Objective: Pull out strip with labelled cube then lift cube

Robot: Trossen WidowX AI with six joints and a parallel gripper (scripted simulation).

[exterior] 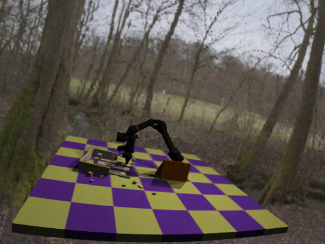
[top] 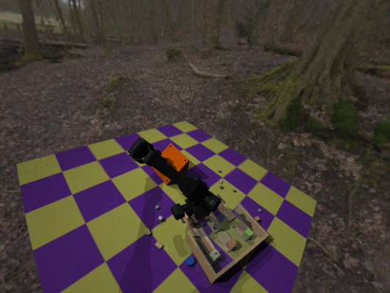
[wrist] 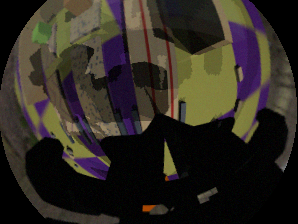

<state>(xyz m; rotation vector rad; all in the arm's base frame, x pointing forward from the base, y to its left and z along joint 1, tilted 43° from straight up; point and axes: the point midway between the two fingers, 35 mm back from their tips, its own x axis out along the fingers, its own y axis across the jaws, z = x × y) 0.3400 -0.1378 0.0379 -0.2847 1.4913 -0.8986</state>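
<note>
Right now my gripper tip is 9 cm short of the strip and 3 cm to the left of it. Round my gripper tip: blue disc (13 cm ahead, 15 cm to the right); then labelled cube (19 cm ahead, 7 cm to the right, 1 cm above).
</note>
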